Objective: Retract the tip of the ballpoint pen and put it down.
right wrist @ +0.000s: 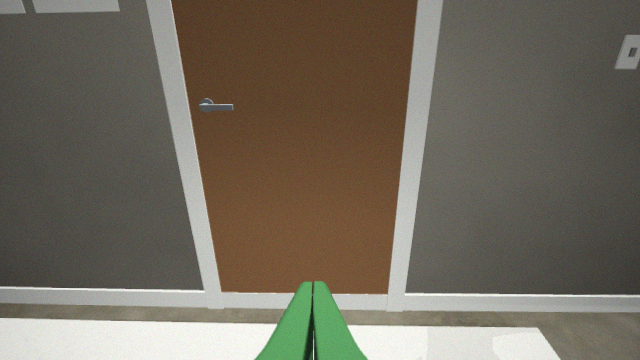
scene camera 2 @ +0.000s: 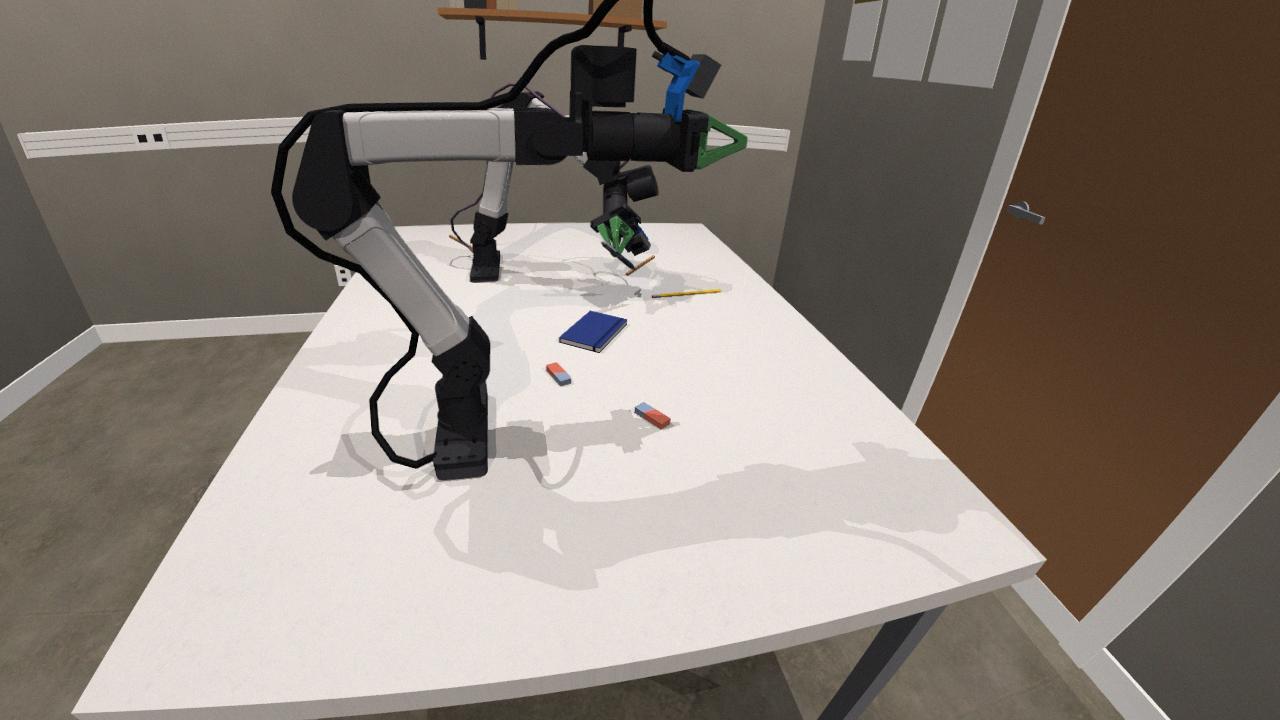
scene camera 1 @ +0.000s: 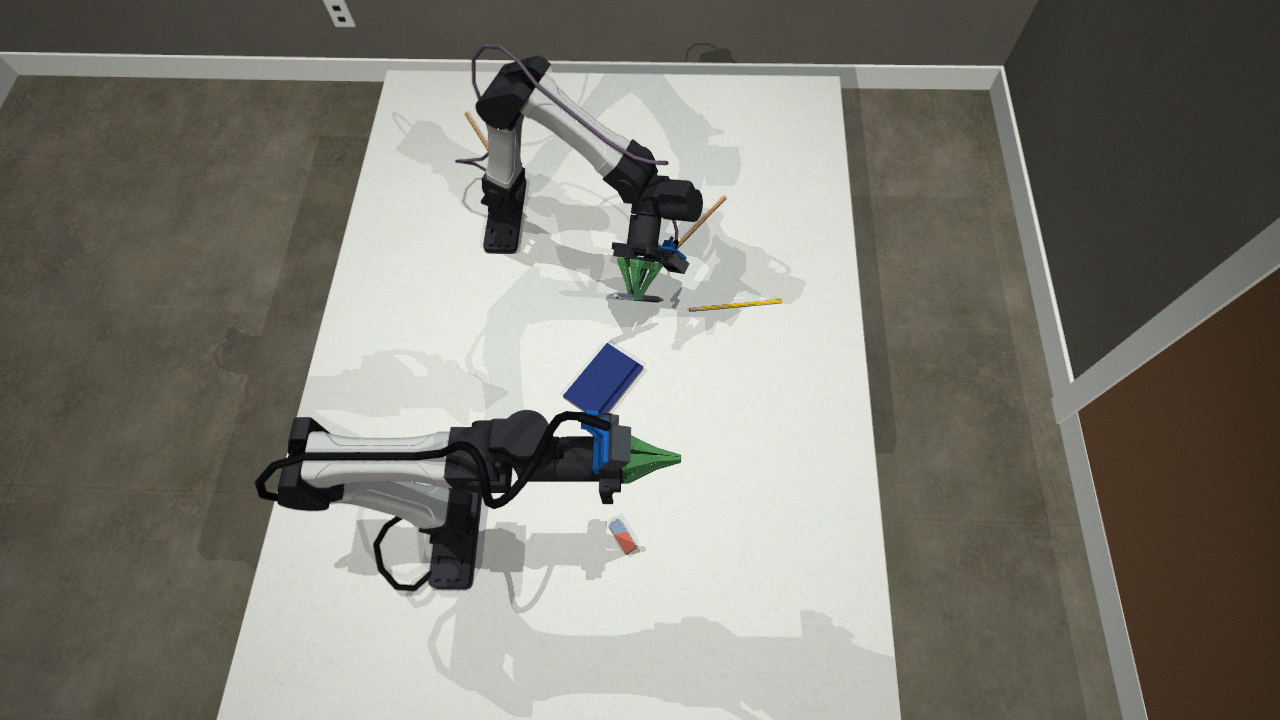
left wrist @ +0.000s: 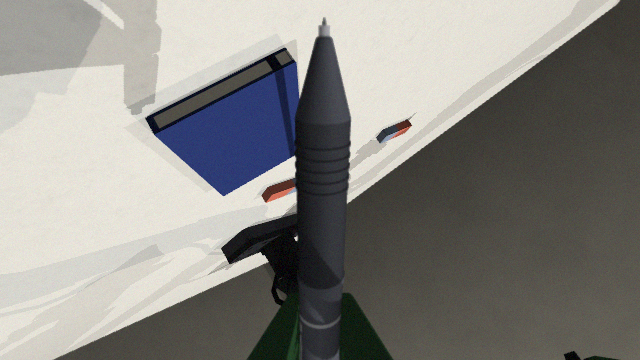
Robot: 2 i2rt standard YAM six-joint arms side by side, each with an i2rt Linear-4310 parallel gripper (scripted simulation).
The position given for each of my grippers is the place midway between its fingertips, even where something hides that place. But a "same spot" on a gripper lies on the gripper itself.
My left gripper shows in scene camera 2 (615,254), in scene camera 1 and in the left wrist view; in the right wrist view it is out of frame. A blue notebook shows in scene camera 2, in scene camera 1 (600,386) and in the left wrist view; in the right wrist view it is out of frame. One and the same spot on the blue notebook: (scene camera 2: 594,331) is (left wrist: 261,148). One and the same spot on my left gripper: (left wrist: 284,329) is (scene camera 1: 639,289).
